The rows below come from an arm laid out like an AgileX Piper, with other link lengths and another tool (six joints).
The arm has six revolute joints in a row. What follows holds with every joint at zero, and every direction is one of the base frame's. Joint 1 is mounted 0.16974 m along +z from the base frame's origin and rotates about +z. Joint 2 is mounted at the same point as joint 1 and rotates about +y. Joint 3 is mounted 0.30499 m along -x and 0.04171 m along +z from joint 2 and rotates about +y. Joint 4 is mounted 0.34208 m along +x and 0.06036 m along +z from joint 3 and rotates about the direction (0.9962, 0, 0.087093). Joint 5 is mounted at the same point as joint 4 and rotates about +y. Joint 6 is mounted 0.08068 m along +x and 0.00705 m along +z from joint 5 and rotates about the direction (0.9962, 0, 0.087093). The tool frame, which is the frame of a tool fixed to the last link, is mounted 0.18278 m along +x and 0.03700 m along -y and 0.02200 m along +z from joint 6; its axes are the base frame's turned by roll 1.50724, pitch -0.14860 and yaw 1.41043 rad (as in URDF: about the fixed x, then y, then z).
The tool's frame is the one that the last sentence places.
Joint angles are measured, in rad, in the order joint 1, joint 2, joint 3, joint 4, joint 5, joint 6. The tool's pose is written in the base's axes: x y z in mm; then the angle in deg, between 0 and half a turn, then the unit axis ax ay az. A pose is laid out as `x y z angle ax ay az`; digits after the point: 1 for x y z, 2 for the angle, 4 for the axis.
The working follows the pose.
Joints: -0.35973 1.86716 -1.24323 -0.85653 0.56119 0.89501
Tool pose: 492.9 -335.9 117.2 134.03 0.9309 0.3652 -0.0114
Where each joint sits with the arm in this pose, in the base's axes (m; each line is computed from the numbers above, not from the rounded line before):
joint 1: 0.0000 0.0000 0.1697
joint 2: 0.0000 0.0000 0.1697
joint 3: 0.1207 -0.0454 0.4493
joint 4: 0.4136 -0.1555 0.2984
joint 5: 0.4136 -0.1555 0.2984
joint 6: 0.4437 -0.2017 0.2391
the tool: 0.4929 -0.3359 0.1172

